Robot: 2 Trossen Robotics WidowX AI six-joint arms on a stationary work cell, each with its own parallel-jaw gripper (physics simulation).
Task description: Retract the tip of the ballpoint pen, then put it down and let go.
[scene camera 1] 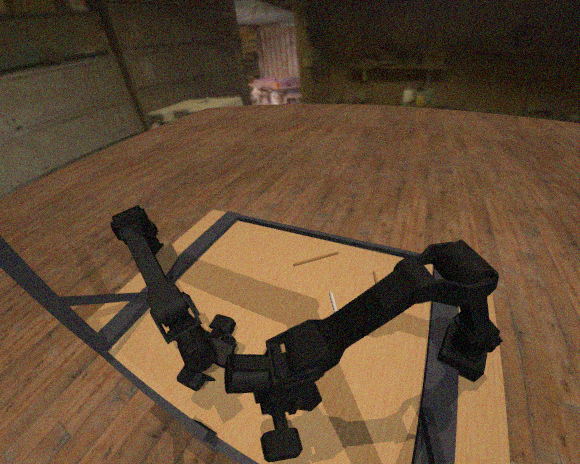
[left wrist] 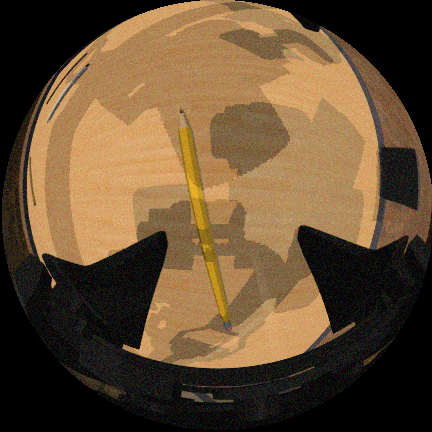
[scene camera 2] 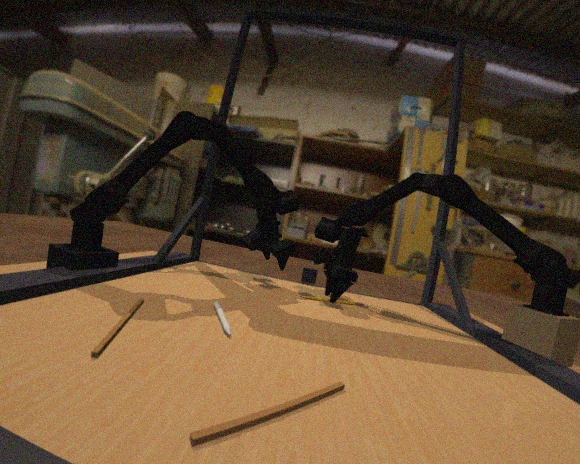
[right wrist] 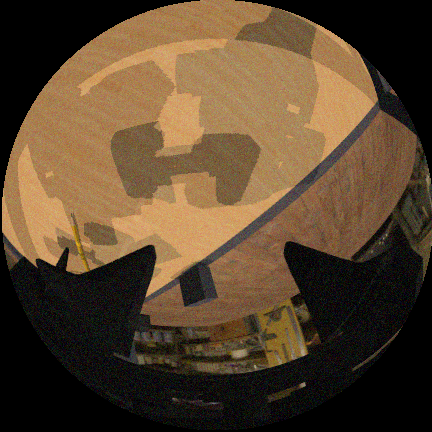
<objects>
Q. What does my right gripper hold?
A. Nothing.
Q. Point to a yellow pencil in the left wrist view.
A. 185, 140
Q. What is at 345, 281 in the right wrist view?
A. My right gripper.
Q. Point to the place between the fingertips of my left gripper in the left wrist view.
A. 234, 235
</objects>
